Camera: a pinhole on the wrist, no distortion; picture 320 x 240 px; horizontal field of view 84.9 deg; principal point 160.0 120.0 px. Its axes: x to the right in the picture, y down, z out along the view. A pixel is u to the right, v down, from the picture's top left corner.
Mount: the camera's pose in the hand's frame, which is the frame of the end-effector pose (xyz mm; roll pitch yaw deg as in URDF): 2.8 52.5 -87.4 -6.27 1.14 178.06
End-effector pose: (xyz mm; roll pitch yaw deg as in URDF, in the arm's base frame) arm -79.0 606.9 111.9 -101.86 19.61 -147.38
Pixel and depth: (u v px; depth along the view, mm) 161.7 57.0 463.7
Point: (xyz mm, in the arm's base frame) 184.1 361.3 -116.6
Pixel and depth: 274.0 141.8 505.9
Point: 417.6 444.6 198.0
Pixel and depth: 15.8 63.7 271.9
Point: -123.8 374.5 -95.5
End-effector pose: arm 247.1 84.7 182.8 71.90 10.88 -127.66
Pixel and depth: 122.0 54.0 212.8
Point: 128.4 84.3 315.3
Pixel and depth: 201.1 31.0 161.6
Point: 220.8 117.3 324.6
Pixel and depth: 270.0 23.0 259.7
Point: 223.5 251.1 430.7
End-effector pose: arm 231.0 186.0 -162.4 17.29 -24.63 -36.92
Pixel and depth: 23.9 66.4 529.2
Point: 363.6 83.6 448.7
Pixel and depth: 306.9 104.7 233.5
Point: 41.8 339.6 -106.2
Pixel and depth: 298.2 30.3 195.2
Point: 127.7 383.5 -90.0
